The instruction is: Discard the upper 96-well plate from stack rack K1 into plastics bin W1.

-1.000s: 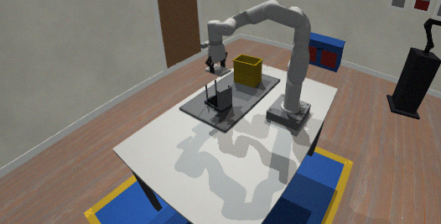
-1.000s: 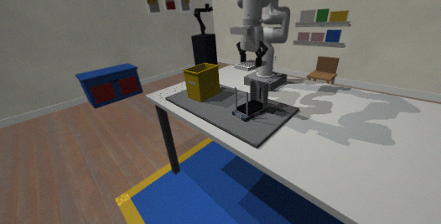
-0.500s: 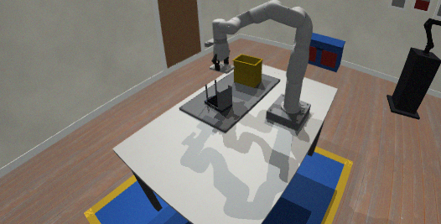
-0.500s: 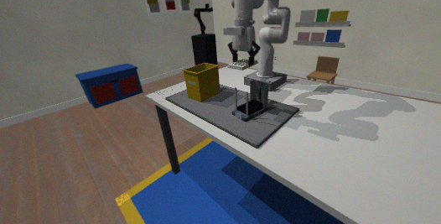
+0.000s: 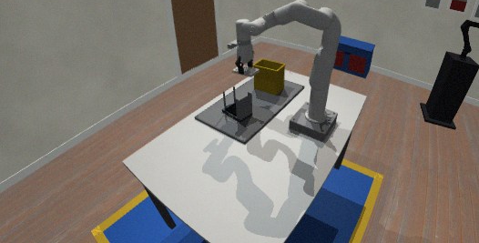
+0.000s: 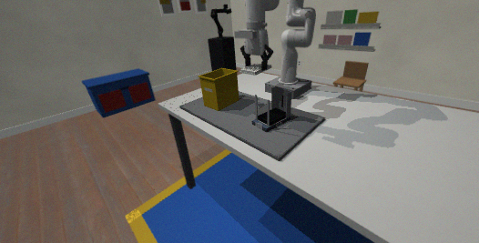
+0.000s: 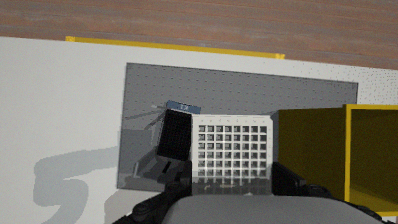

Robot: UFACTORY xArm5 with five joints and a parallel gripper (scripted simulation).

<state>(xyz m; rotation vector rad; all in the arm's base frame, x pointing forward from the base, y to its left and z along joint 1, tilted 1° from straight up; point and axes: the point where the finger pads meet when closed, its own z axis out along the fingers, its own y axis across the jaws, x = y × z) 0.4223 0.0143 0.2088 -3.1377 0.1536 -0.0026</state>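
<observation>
Now: the yellow plastics bin 30 mm behind my hand, 260 mm to the right of it and 160 mm below it. The rest, counted from my hand: dark plate (10 mm ahead, 90 mm to the left, 220 mm below); 96-well plate (10 mm below).
</observation>
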